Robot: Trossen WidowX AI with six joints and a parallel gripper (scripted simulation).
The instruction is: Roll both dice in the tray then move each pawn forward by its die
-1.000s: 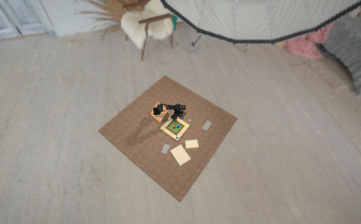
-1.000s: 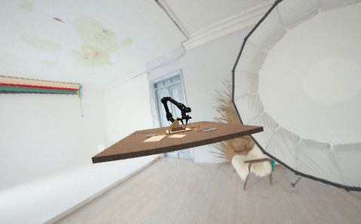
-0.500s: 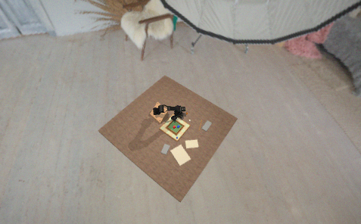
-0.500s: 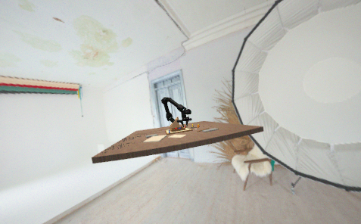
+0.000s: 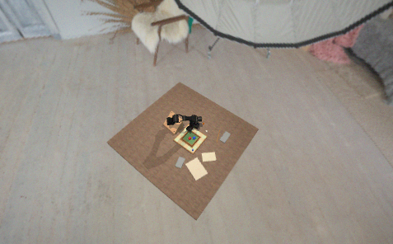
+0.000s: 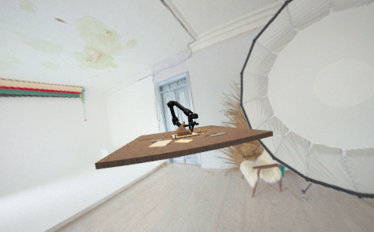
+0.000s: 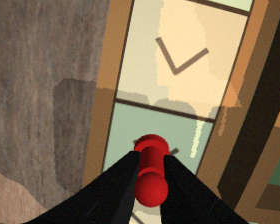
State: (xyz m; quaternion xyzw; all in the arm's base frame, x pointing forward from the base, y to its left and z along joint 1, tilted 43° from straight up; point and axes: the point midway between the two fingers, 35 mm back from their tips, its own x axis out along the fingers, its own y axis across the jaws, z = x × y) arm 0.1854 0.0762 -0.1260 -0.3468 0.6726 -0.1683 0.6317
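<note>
Now: the blue pawn 21 cm ahead of my gripper tip, 19 cm to the right of it and 1 cm above it. From my gripper tip the other things lie so: red die: 12 cm to the right, 8 cm ahead, 1 cm above.
</note>
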